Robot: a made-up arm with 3 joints.
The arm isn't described. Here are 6 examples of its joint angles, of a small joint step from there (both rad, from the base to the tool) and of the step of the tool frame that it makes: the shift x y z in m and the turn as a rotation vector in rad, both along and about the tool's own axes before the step.
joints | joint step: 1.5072 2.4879 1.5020 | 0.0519 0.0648 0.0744
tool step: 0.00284 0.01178 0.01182 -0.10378 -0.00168 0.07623
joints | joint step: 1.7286 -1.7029 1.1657 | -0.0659 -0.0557 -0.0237
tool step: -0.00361 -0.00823 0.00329 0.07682 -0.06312 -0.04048
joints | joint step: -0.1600 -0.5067 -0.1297 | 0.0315 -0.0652 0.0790
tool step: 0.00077 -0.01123 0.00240 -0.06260 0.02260 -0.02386
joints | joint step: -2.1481 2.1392 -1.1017 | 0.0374 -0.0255 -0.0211
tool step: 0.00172 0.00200 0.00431 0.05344 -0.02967 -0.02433
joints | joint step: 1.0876 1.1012 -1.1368 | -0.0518 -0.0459 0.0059
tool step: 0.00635 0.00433 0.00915 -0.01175 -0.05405 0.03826
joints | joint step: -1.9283 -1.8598 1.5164 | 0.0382 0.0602 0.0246
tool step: 0.00457 0.00888 0.00008 -0.06606 0.04420 0.05041
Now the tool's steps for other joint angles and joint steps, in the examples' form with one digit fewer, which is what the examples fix.
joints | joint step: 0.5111 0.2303 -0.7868 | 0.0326 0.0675 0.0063
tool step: -0.0073 -0.0003 -0.0137 -0.0157 0.0763 0.0037
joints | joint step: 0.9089 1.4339 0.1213 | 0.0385 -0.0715 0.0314
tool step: -0.0004 -0.0106 0.0076 0.0211 -0.0232 -0.0419
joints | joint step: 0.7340 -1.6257 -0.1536 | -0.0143 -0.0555 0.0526
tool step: 0.0016 -0.0060 0.0054 -0.0177 -0.0062 -0.0118
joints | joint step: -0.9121 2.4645 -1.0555 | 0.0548 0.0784 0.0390
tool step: -0.0091 0.0142 -0.0135 0.0184 0.0965 0.0607
